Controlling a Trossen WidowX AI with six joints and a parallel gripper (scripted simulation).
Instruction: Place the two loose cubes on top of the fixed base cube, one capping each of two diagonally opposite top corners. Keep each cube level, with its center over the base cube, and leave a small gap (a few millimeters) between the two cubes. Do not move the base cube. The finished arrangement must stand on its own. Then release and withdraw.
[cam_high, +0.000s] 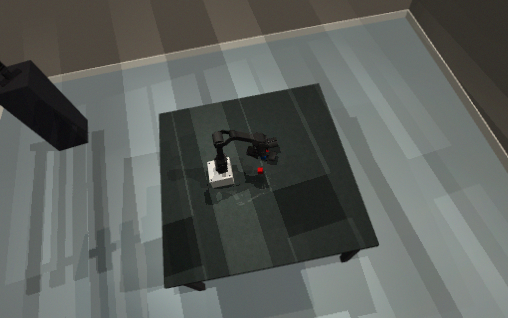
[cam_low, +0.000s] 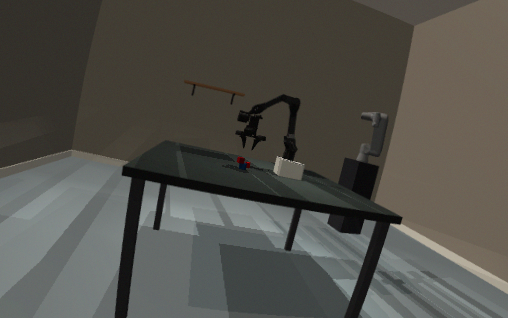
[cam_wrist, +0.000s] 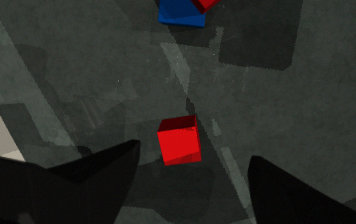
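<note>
The blue cube lies 100 mm below my gripper tip, 80 mm to the left of it and 30 mm ahead of it.
</note>
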